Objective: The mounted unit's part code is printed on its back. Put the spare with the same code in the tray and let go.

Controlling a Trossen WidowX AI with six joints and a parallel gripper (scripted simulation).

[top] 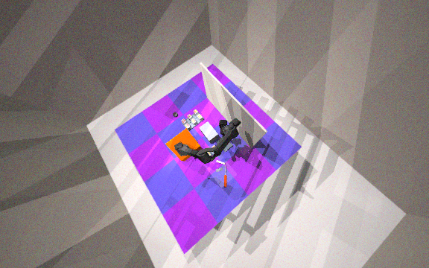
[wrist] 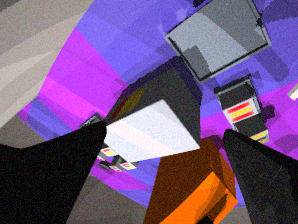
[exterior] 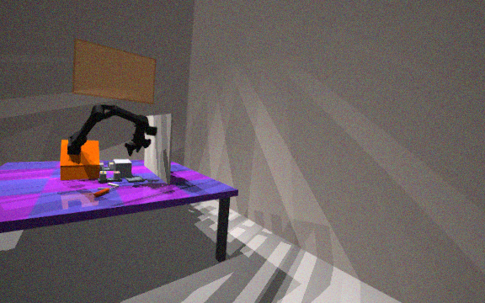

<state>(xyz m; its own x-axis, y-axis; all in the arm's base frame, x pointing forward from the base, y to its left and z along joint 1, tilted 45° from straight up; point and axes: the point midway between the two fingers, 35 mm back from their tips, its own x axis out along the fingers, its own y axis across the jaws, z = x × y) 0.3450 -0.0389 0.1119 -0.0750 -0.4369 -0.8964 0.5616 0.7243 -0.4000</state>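
Right now the dark spare is 120 mm behind my gripper tip, 290 mm to the left of it and 120 mm below it. Also, from my gripper tip: shallow grey tray (60 mm to the right, 160 mm below); then upright mirror panel (170 mm ahead, 110 mm to the left, 60 mm above); then unit (60 mm behind, 110 mm to the left, 110 mm below).
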